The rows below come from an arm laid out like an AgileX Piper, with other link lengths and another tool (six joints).
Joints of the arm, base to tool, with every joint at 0 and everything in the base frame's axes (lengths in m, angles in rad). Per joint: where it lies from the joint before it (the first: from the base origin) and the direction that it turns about. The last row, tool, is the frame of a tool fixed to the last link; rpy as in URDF.
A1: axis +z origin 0 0 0.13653
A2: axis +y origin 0 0 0
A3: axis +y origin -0.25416 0 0.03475
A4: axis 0.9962 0 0.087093 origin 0.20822 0 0.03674
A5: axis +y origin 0 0 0
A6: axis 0.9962 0 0.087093 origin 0.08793 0 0.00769
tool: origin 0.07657 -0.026 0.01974 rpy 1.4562 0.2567 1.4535
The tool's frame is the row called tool.
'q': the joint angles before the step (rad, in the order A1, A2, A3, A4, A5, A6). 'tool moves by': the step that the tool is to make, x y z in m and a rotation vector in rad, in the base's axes. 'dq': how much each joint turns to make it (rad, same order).
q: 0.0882 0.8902 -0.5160 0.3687 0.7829 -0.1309
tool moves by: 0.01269 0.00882 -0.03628 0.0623 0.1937 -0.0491
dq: 0.0001 0.2395 0.0000 0.1010 -0.0530 -0.0123
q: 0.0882 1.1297 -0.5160 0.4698 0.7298 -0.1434
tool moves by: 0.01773 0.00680 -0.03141 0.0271 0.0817 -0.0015
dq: 0.0000 0.2138 -0.0018 0.1336 -0.1048 -0.1345
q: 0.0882 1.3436 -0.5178 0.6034 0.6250 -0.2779
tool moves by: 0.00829 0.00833 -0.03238 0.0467 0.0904 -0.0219
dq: 0.0000 0.1930 -0.0011 0.1831 -0.0651 -0.1568
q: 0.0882 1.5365 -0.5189 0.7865 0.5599 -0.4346
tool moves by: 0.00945 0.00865 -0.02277 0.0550 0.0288 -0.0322
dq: 0.0000 0.1416 -0.0034 0.2418 -0.0463 -0.2134
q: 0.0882 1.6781 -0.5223 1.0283 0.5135 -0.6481
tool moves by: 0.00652 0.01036 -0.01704 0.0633 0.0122 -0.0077
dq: 0.0000 0.1117 -0.0054 0.2341 0.0085 -0.2291
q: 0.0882 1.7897 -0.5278 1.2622 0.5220 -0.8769
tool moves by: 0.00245 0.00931 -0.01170 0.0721 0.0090 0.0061
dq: -0.0120 0.0844 -0.0011 0.1636 0.0546 -0.1820
